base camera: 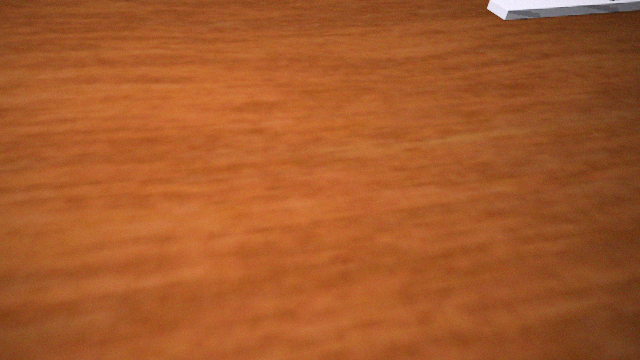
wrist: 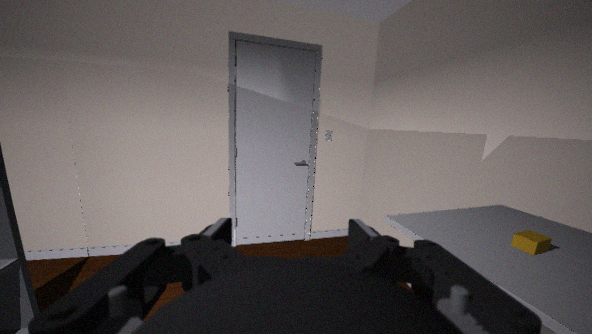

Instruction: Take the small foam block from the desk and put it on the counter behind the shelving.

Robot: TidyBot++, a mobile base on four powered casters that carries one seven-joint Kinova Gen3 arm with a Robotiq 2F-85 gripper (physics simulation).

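Frame: origin at the arm's base, x back, y right, z up, level; centimetres.
Seen in the pictures: gripper, fingertip midpoint: (wrist: 290, 231).
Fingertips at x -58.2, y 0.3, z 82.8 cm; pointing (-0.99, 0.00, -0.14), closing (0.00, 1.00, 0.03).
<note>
A point is followed by its place in that frame.
A small yellow block (wrist: 531, 242) {y 77.2, x -98.5, z 59.1 cm} lies on a grey flat top, taken as the desk (wrist: 465, 237) {y 63.7, x -108.0, z 55.4 cm}, at the right of the wrist view. My gripper (wrist: 290, 231) {y 0.3, x -58.2, z 82.8 cm} is open, with its two fingers wide apart and no object between them. It points toward the far wall and door, and the block is off to its right, well apart from the fingers. The block and the gripper do not show in the base camera view. The counter cannot be made out for certain in either view.
A grey door (wrist: 274, 150) {y -14.0, x -259.7, z 65.0 cm} with a handle stands in the far wall (wrist: 150, 150) {y -126.0, x -236.7, z 62.6 cm}. A tall dark-edged grey unit (wrist: 6, 225) {y -145.9, x -143.4, z 33.2 cm}, possibly shelving, stands at the left edge. The corner of a white slab (base camera: 545, 6) shows at top right above the wooden floor (base camera: 300, 175) {y -0.1, x -48.7, z -39.6 cm}.
</note>
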